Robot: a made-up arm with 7 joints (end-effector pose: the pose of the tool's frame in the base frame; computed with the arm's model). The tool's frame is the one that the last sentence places.
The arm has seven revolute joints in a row. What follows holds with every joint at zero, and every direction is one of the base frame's.
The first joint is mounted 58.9 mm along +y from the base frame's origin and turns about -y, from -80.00 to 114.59 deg.
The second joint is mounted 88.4 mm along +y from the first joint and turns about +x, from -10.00 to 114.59 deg.
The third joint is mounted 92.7 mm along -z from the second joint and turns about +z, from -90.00 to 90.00 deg.
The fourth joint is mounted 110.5 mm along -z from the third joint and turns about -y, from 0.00 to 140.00 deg.
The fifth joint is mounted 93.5 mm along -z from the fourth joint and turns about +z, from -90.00 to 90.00 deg.
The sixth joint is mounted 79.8 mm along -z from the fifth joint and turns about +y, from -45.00 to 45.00 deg.
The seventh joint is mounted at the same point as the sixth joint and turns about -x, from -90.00 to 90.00 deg.
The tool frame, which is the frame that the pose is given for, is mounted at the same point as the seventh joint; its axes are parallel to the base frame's.
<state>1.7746 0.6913 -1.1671 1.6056 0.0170 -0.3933 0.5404</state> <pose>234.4 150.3 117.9 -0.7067 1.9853 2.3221</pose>
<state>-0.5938 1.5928 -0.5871 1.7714 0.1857 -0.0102 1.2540</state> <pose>66.6 318.0 -154.0 -0.8960 0.4798 -1.4813</pose>
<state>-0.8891 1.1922 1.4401 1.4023 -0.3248 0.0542 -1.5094</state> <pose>69.6 425.7 27.8 -2.5148 1.2350 -0.3024</pose>
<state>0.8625 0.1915 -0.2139 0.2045 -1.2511 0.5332 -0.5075</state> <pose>301.5 210.9 -213.0 1.6174 -0.5863 -0.9085</pose>
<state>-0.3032 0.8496 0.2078 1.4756 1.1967 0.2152 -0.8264</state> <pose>125.8 335.8 -163.3 0.6112 -0.9180 0.8624</pose>
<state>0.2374 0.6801 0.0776 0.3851 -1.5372 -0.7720 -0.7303</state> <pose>128.9 380.0 -256.6 0.9459 -1.1531 -1.4644</pose>
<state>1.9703 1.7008 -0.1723 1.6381 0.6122 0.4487 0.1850</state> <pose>-62.1 341.1 158.7 1.4064 -2.5019 0.2100</pose>
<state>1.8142 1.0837 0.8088 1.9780 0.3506 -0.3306 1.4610</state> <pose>-64.1 320.1 97.3 -1.9919 1.6866 0.9397</pose>
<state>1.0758 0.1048 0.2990 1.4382 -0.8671 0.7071 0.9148</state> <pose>271.2 221.3 40.1 0.2896 -1.4590 -0.3226</pose>
